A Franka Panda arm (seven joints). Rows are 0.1 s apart.
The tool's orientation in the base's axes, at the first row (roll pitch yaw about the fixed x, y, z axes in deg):
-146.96, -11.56, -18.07
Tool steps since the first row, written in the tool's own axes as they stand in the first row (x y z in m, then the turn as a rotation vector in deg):
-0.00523, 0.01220, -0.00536, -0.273, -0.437, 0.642
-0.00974, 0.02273, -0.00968, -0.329, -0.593, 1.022
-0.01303, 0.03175, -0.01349, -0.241, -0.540, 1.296
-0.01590, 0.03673, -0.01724, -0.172, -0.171, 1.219
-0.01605, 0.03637, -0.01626, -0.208, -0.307, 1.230
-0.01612, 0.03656, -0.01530, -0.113, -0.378, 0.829
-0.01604, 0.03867, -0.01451, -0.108, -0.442, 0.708
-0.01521, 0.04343, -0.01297, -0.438, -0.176, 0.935
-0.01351, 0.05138, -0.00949, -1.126, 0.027, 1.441
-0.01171, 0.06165, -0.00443, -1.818, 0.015, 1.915
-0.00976, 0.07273, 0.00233, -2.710, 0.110, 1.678
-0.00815, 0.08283, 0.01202, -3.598, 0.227, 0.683
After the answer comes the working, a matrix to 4 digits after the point.
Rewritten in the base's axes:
-0.00854, -0.01105, -0.00316, 0.025, 0.745, -0.349
-0.01580, -0.02044, -0.00614, 0.122, 1.069, -0.589
-0.02153, -0.02871, -0.00849, 0.286, 1.126, -0.824
-0.02621, -0.03372, -0.00865, 0.267, 0.763, -0.944
-0.02597, -0.03292, -0.00929, 0.259, 0.892, -0.888
-0.02575, -0.03261, -0.01019, 0.226, 0.735, -0.502
-0.02575, -0.03402, -0.01195, 0.201, 0.730, -0.367
-0.02521, -0.03751, -0.01559, -0.073, 0.715, -0.762
-0.02373, -0.04301, -0.02236, -0.579, 0.992, -1.424
-0.02199, -0.04973, -0.03164, -1.066, 1.433, -1.945
-0.01968, -0.05637, -0.04272, -1.989, 1.514, -1.980
-0.01657, -0.06074, -0.05575, -3.162, 1.223, -1.403

The tool's axes in the first row as the columns of a matrix, in the base's axes (rounded; the answer above uses it unrounded):
0.9314, -0.1561, 0.3288
-0.3039, -0.8308, 0.4662
0.2004, -0.5342, -0.8213

